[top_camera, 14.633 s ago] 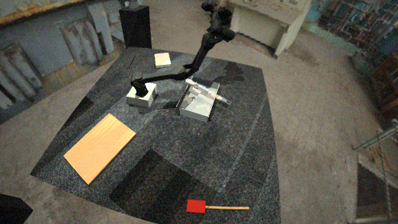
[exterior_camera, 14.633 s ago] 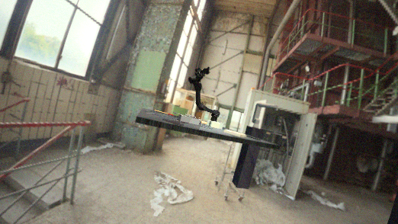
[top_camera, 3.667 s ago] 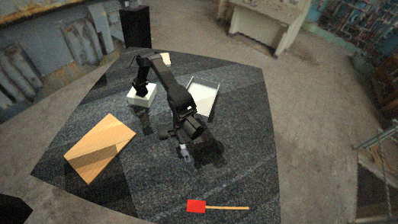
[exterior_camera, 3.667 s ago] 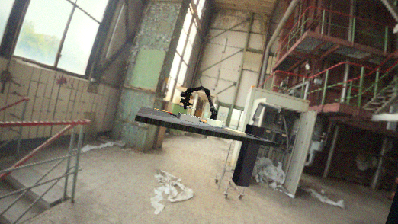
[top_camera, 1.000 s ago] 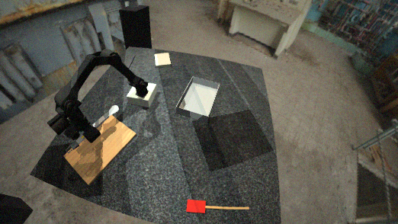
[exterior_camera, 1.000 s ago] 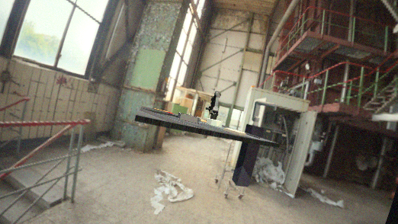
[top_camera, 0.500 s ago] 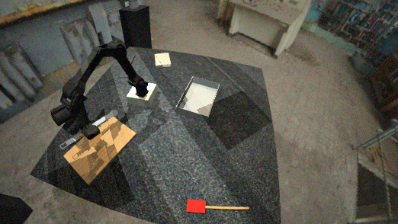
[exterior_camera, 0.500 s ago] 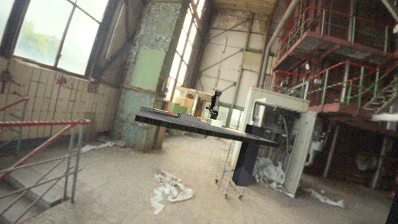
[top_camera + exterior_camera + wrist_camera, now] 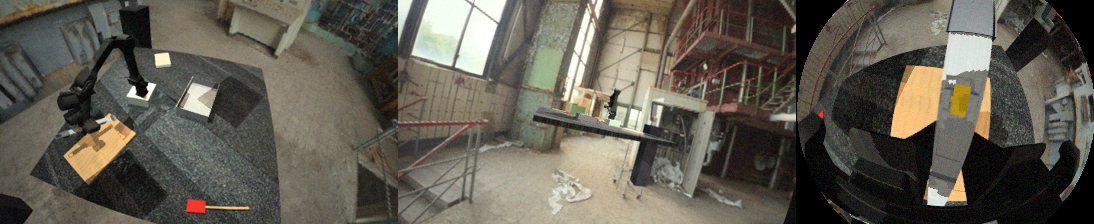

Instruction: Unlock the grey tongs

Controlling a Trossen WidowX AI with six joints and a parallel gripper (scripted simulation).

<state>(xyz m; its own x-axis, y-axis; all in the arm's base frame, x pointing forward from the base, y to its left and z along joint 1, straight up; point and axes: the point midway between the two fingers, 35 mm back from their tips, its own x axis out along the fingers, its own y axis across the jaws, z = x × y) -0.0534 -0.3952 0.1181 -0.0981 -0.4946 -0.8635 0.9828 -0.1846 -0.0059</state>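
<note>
Right now my gripper tip is 5 cm below the yellow lock piece and 1 cm to the left of it. The rest, counted from my gripper tip: wooden board: 15 cm below, 2 cm to the left; then roasting tin: 56 cm to the left, 38 cm ahead, 13 cm below; then cream pad: 86 cm to the left, 14 cm below, 5 cm behind.
</note>
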